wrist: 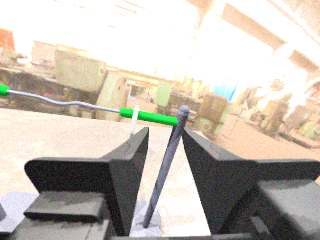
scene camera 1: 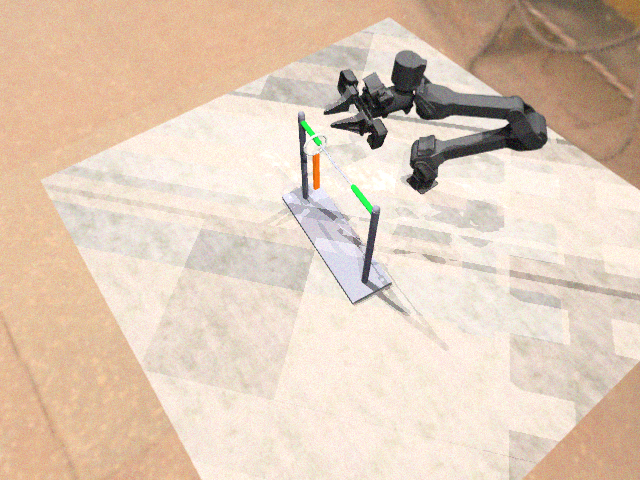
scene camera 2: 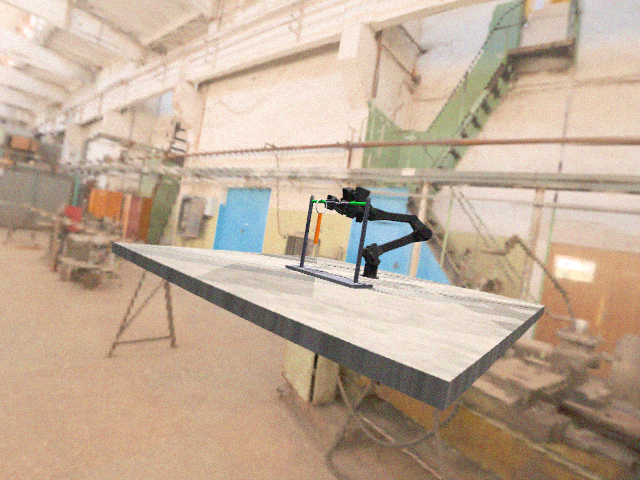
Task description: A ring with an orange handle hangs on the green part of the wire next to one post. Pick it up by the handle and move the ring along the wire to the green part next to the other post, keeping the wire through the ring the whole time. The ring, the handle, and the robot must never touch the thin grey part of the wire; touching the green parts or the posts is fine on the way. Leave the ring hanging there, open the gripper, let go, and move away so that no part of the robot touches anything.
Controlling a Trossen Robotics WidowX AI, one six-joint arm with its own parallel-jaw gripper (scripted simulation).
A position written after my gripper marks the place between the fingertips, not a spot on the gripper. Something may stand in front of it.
I see my gripper (scene camera 1: 327,119).
My gripper shows as well in the wrist view (wrist: 165,131).
